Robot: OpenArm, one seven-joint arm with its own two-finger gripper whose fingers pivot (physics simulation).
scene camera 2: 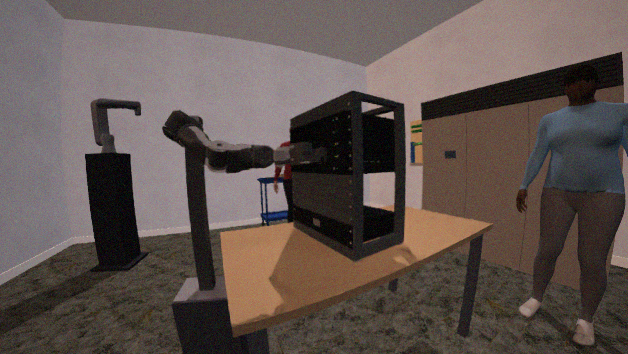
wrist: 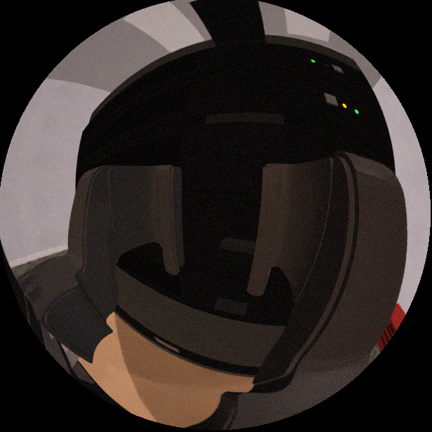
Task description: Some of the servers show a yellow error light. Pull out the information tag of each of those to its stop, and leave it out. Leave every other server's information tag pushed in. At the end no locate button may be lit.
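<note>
The rack (scene camera 2: pixel 357 180) (wrist: pixel 287 43) holds black servers. In the wrist view, the top server has a green light (wrist: pixel 313 61) beside a grey button (wrist: pixel 338 69). Below it, a yellow light (wrist: pixel 344 105) and a green light (wrist: pixel 356 111) shine beside an unlit button (wrist: pixel 330 99). A grey bar (wrist: pixel 245 118) shows at centre, with fainter bars (wrist: pixel 237 244) (wrist: pixel 231 305) lower. A dark strip (wrist: pixel 228 22) rises over the rack's top edge; I cannot tell how far it is out. My gripper (scene camera 2: pixel 321 154) (wrist: pixel 218 226) is partly open and empty, close before the servers. Its right finger hides lower lights.
The rack stands on the wooden table (scene camera 2: pixel 260 255). A grey panel (scene camera 2: pixel 320 195) (wrist: pixel 200 320) fills its lower front. A person in light blue (scene camera 2: pixel 585 150) stands at right. A blue cart (scene camera 2: pixel 274 216) and a person in red are behind; another arm stands on a black pedestal (scene camera 2: pixel 112 210).
</note>
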